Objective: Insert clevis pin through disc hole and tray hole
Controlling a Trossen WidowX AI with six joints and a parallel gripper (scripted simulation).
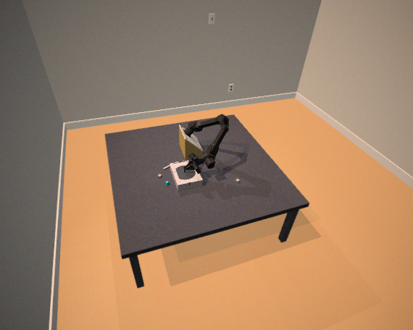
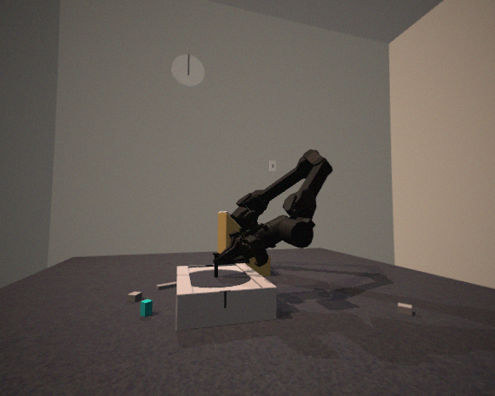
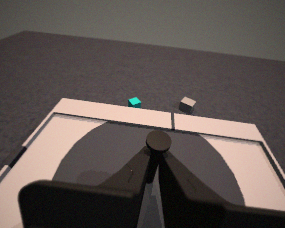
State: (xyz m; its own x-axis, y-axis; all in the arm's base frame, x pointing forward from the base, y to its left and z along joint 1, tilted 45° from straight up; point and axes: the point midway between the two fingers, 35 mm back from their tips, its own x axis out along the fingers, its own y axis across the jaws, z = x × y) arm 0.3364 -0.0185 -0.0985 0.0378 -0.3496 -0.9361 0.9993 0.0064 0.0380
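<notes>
My gripper tip is 10 mm to the right of the rimmed tray and 50 mm above it. From my gripper tip the other things lie so: teal cube 30 mm ahead, 140 mm to the right, 80 mm below; then grey disc 10 mm to the left, 30 mm below; then clevis pin 10 mm below.
</notes>
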